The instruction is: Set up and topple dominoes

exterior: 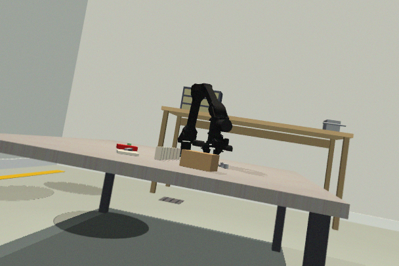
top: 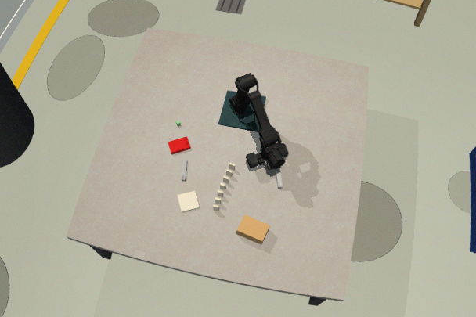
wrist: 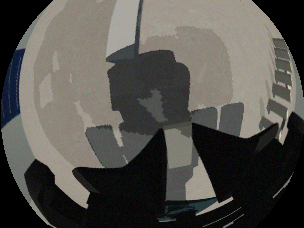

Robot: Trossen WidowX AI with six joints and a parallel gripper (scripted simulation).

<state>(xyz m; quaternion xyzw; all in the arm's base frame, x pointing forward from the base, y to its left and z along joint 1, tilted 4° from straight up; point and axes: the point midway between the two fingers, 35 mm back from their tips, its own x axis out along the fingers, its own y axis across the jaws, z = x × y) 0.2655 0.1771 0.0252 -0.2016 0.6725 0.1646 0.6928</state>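
Right now my gripper tip is 8 cm short of the white bar, 7 cm to the right of it and 1 cm below it. Round my gripper tip: red block: 1 cm behind, 42 cm to the right, 1 cm above; tan box: 34 cm ahead, 3 cm above; cream flat tile: 26 cm ahead, 31 cm to the right, 1 cm above.
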